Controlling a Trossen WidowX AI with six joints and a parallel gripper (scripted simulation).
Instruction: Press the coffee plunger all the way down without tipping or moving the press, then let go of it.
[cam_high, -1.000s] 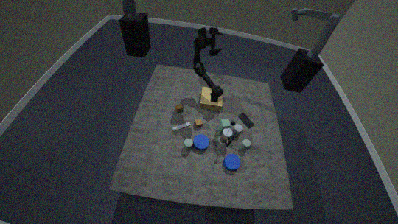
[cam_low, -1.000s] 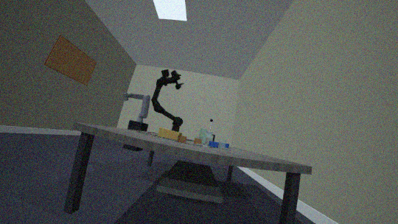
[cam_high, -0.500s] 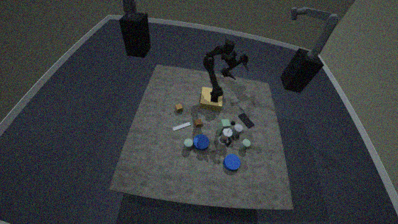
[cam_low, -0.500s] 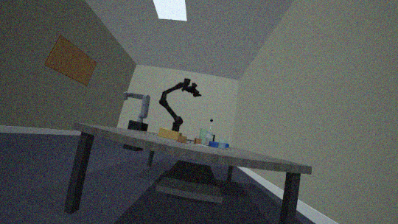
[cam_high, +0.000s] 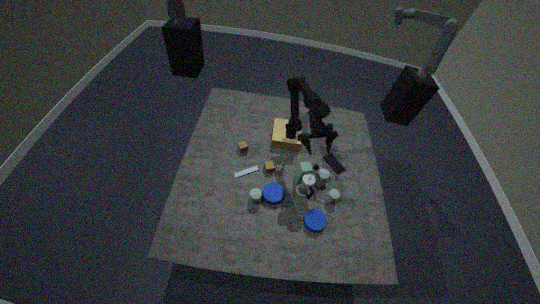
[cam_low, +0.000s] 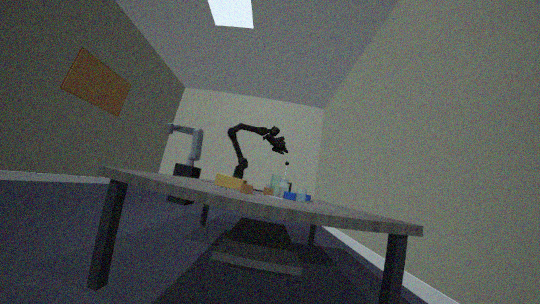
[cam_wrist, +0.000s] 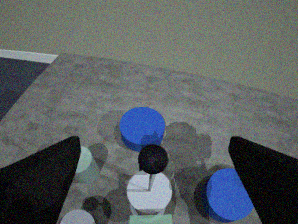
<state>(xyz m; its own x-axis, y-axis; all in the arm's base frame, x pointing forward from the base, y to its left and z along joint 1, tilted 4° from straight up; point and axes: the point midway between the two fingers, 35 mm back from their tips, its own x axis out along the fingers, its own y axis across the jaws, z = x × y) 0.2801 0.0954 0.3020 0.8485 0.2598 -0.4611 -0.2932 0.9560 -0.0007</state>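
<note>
My gripper tip is now 4 cm short of the coffee press, 1 cm to the right of it and 21 cm above it. Round my gripper tip: white bar: 4 cm behind, 34 cm to the right, 34 cm below; black slab: 21 cm behind, 21 cm to the left, 34 cm below; green box: 4 cm behind, 2 cm to the right, 26 cm below.
</note>
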